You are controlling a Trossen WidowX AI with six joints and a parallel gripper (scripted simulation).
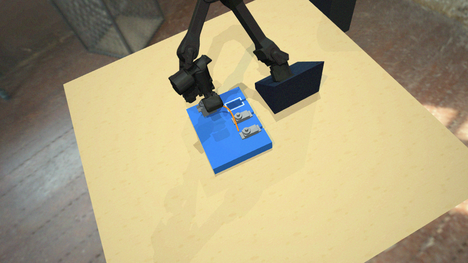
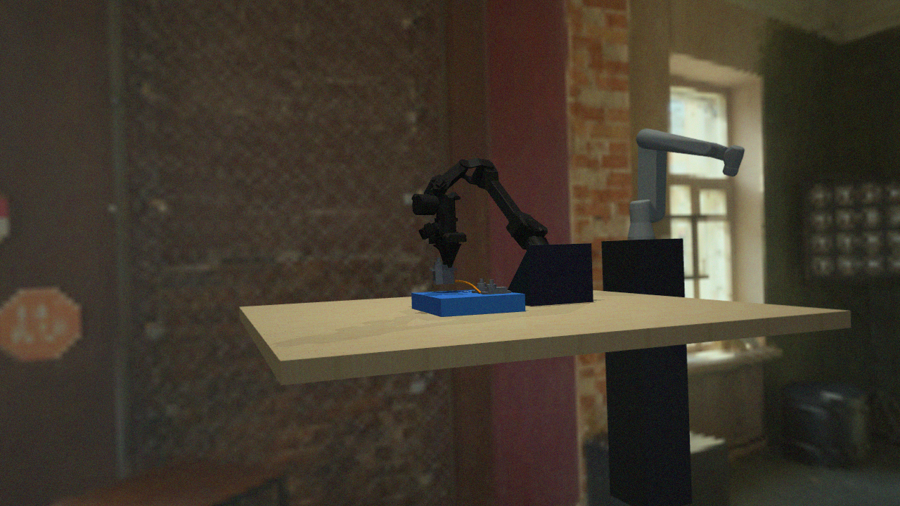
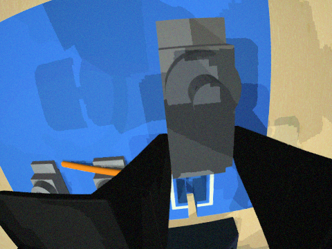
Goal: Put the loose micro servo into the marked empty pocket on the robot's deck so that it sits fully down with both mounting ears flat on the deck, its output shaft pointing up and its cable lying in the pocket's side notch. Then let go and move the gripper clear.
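The blue deck is 100 mm below my gripper tip, 70 mm to the left of it and 20 mm ahead of it.
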